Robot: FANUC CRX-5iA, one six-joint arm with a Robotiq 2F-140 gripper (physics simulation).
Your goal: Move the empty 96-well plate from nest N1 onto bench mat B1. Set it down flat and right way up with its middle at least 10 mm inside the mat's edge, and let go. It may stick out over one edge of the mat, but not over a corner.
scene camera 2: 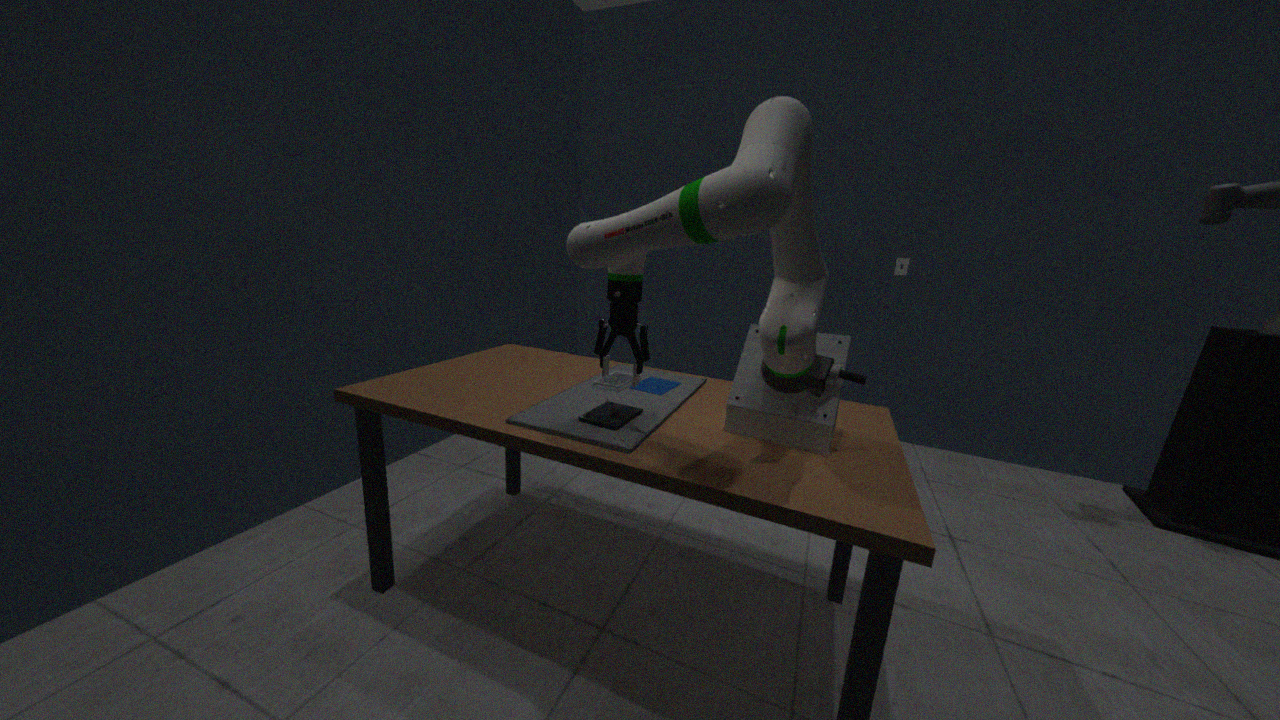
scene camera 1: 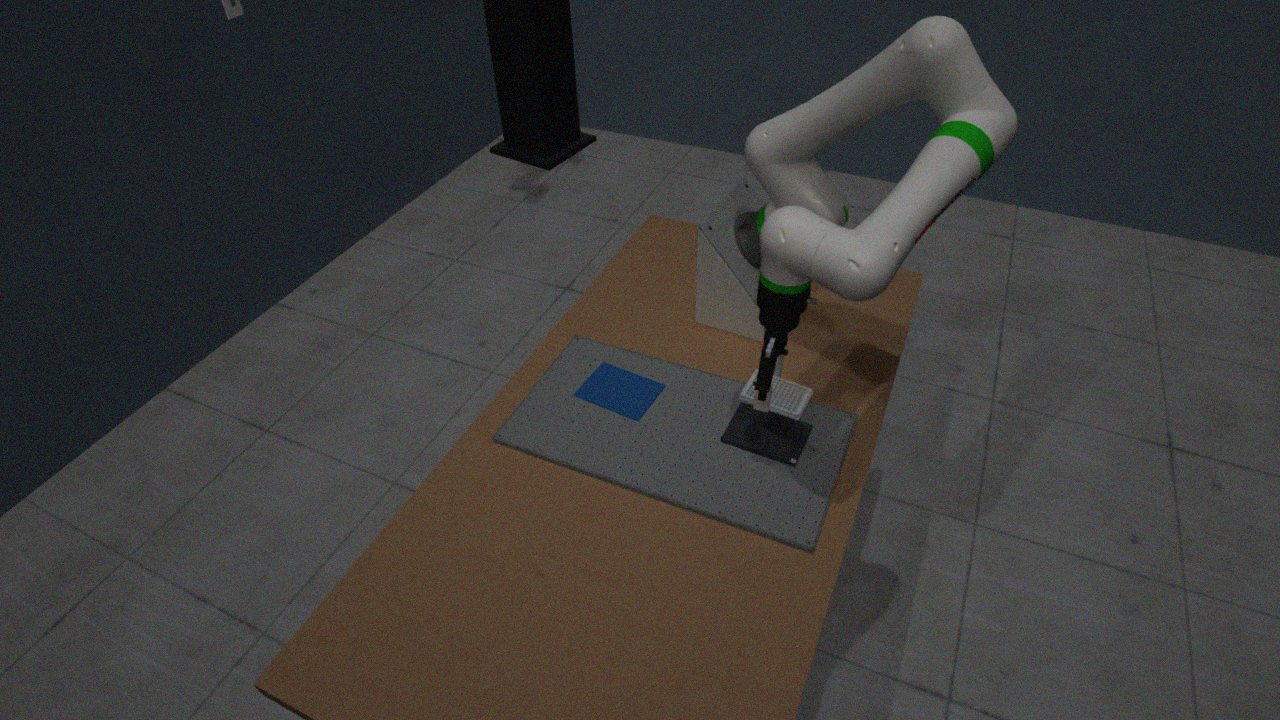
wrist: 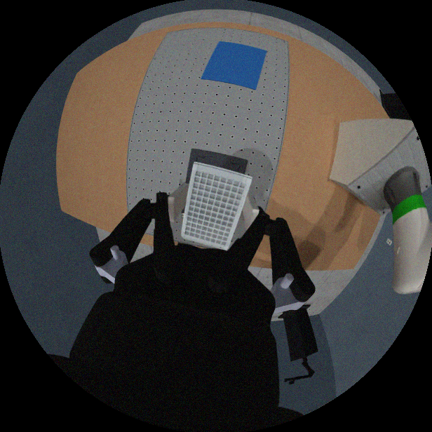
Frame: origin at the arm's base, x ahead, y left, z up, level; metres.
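Where they show: gripper, fingertip midpoint: (scene camera 2: 620,382) (scene camera 1: 766,394); arm's base at its link origin: (scene camera 2: 789,369) (scene camera 1: 754,241).
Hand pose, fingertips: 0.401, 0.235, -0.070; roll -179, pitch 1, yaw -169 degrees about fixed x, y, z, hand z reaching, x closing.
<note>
Things, the pixels of their top centre, and the offset from my fingertips, as dx, dy, dz. Level surfaces: height alone.
- white 96-well plate at its top centre: (scene camera 1: 776,390) (scene camera 2: 617,377) -0.001, +0.019, +0.019
- dark nest N1 at its top centre: (scene camera 1: 767,430) (scene camera 2: 611,411) +0.013, +0.016, -0.087
- blue bench mat B1 at its surface level: dz -0.100
- grey perforated board at its surface level: dz -0.102
- wooden table at its surface level: dz -0.116
The white 96-well plate (scene camera 1: 789,397) (scene camera 2: 614,381) (wrist: 216,206) is held level, wells up, between the fingertips. My gripper (scene camera 1: 762,401) (scene camera 2: 621,376) (wrist: 215,196) points down and is shut on the plate's two long sides. The plate hangs above the dark nest N1 (scene camera 1: 760,444) (scene camera 2: 611,415) (wrist: 220,158), with a gap between them; in the wrist view it hides most of the nest. The blue bench mat B1 (scene camera 1: 619,390) (scene camera 2: 657,385) (wrist: 235,65) lies flat on the board, apart from the nest, towards the board's other end. The fingers partly hide the plate in scene camera 1.
A grey perforated board (scene camera 1: 626,456) (scene camera 2: 559,415) (wrist: 165,110) lies on the wooden table (scene camera 1: 554,573) (scene camera 2: 465,385) (wrist: 95,130) and bears nest and mat. The arm's pale base mount (scene camera 1: 720,291) (scene camera 2: 778,425) (wrist: 362,145) stands beside the board.
</note>
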